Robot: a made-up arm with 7 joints.
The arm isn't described. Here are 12 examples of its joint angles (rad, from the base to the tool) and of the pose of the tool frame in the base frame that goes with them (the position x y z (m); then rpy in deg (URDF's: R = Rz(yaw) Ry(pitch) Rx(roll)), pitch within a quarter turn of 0, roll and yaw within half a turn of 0).
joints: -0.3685 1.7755 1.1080 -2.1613 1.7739 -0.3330 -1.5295
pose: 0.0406 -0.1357 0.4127 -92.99 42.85 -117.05
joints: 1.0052 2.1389 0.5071 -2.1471 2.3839 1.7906 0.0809
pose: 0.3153 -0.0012 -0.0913 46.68 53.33 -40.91
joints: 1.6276 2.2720 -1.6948 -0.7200 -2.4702 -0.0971 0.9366
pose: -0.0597 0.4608 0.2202 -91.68 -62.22 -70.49
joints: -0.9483 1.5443 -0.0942 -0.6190 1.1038 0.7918 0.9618
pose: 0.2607 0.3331 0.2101 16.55 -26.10 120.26
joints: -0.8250 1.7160 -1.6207 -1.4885 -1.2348 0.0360 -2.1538
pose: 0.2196 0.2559 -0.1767 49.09 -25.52 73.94
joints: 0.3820 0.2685 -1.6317 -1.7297 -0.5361 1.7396 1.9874
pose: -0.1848 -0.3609 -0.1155 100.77 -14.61 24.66
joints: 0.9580 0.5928 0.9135 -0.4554 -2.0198 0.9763 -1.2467
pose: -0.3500 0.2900 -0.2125 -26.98 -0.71 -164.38
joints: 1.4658 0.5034 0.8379 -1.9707 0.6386 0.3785 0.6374
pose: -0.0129 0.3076 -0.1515 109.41 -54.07 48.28
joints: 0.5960 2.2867 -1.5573 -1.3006 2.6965 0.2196 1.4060
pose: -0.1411 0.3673 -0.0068 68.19 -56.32 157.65
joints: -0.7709 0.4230 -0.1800 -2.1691 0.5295 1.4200 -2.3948
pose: 0.1649 -0.2234 0.3079 140.39 61.45 -156.04
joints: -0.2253 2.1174 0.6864 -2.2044 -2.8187 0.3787 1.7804
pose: 0.1432 -0.2032 0.3200 -0.44 60.13 15.71
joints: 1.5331 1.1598 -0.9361 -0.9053 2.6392 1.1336 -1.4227
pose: -0.4630 0.2059 -0.0386 68.66 61.07 38.43
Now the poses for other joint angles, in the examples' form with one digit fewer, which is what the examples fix.
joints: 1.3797 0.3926 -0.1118 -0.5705 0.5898 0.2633 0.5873
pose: -0.477 -0.009 -0.166 148.7 10.2 81.4
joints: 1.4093 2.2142 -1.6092 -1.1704 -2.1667 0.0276 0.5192
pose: -0.212 0.388 0.150 -21.6 -72.8 -108.5
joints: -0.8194 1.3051 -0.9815 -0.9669 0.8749 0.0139 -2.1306
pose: 0.380 0.195 -0.061 136.3 69.6 -122.0
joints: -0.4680 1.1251 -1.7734 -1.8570 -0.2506 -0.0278 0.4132
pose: 0.034 -0.044 -0.347 100.6 -40.5 -104.5
